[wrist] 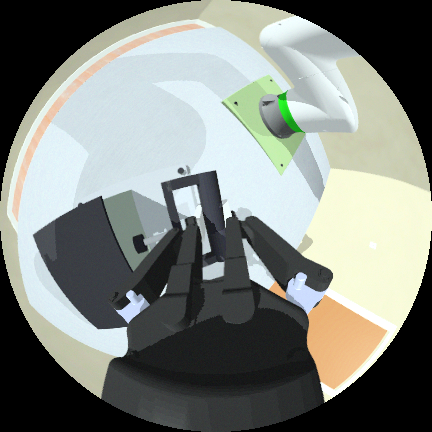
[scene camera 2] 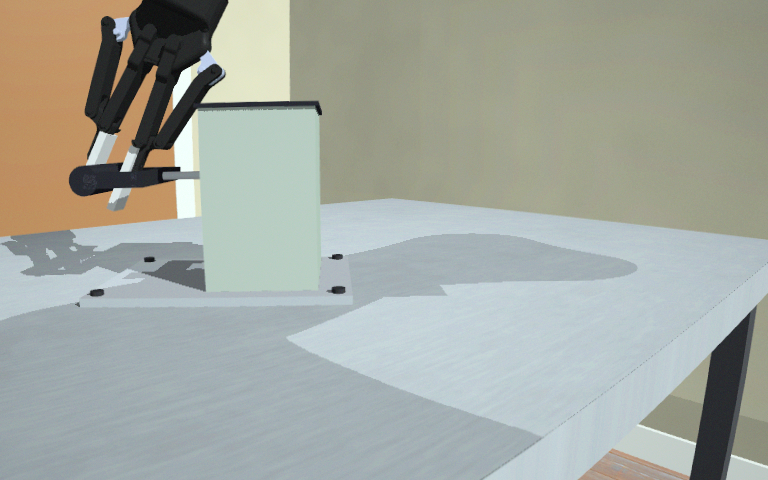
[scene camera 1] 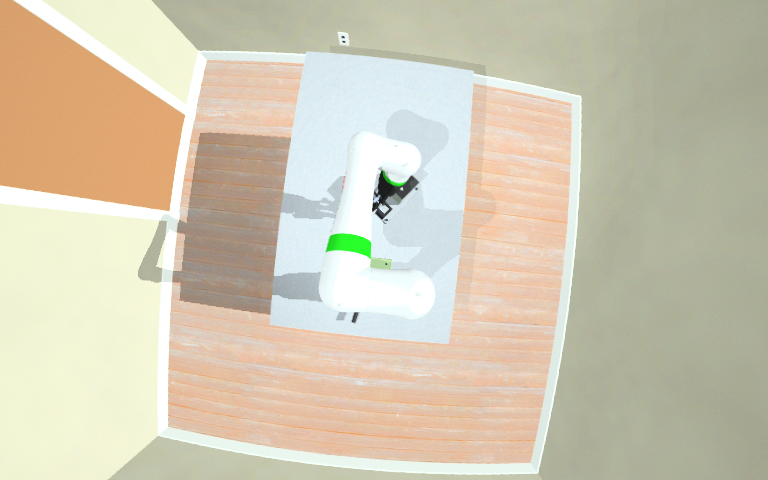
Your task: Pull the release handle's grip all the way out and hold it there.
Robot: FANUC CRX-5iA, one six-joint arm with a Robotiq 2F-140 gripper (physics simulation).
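Note:
The release handle's dark grip (scene camera 2: 150, 178) (wrist: 210, 185) is a frame with a thick round bar on its outer side. A thin grey rod (scene camera 2: 181, 175) (wrist: 154, 238) joins it to the pale green housing (scene camera 2: 260, 198) (wrist: 119, 220), which has a dark top; a length of rod shows between them. My gripper (scene camera 2: 107, 175) (wrist: 213, 209) is shut on the grip's thick bar, one finger through the frame's opening and one outside. The gripper leans in the scene camera 2 view, its wrist toward the housing. In the scene camera 1 view my arm hides the fingers partly.
The housing stands on a bolted base plate (scene camera 2: 215, 301) on the grey table (scene camera 1: 334, 90) (scene camera 2: 566, 339). My white arm (scene camera 1: 351, 192) (wrist: 320, 100) reaches over the table from its green mounting plate (scene camera 1: 380, 263) (wrist: 250, 107). A wall rises behind the table.

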